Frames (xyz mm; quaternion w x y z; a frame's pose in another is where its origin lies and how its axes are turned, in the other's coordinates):
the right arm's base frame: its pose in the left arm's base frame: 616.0 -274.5 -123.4 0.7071 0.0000 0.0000 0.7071
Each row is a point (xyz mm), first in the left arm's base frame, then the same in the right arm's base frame.
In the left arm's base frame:
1: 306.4 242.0 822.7
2: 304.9 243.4 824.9
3: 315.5 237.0 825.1
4: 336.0 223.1 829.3
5: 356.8 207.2 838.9
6: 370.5 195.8 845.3
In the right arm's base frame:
1: 516.5 309.6 946.1
2: 517.9 311.1 948.3
3: 511.5 300.5 948.5
4: 497.6 280.0 952.7
5: 481.7 259.2 962.3
6: 470.3 245.5 968.7

